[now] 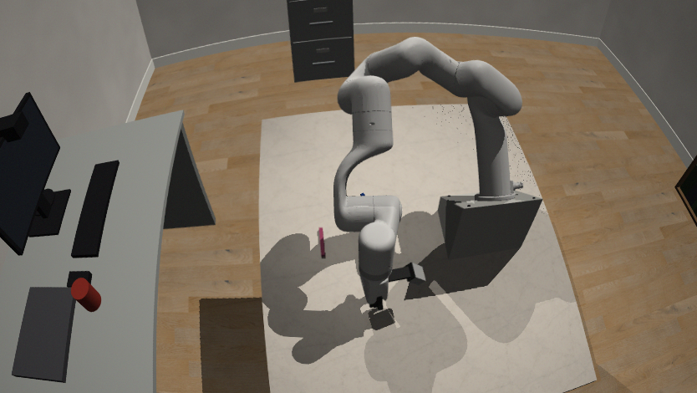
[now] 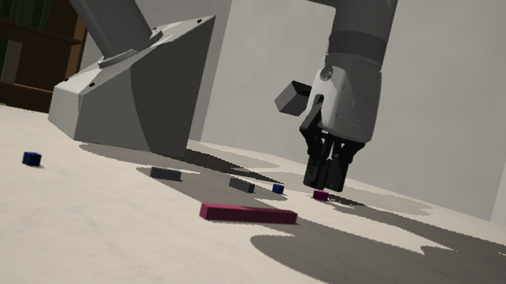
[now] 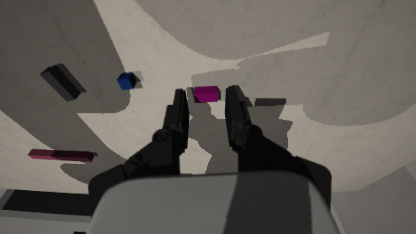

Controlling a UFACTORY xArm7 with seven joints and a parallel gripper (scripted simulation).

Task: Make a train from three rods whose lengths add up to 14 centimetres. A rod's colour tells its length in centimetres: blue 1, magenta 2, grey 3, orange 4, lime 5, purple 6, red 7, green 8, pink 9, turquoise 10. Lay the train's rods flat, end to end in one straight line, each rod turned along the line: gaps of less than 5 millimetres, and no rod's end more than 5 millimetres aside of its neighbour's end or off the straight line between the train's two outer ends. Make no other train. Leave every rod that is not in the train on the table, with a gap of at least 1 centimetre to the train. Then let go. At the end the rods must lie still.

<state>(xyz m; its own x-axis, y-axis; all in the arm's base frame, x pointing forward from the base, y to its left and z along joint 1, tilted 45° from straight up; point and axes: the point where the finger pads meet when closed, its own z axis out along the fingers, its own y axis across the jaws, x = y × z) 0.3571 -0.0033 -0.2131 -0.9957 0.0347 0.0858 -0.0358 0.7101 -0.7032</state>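
Right now my hand is 3 cm above the magenta rod. Also, from my hand: pink rod 10 cm ahead, 21 cm to the right, 3 cm below; grey rod 4 cm behind, 22 cm to the right, 3 cm below.
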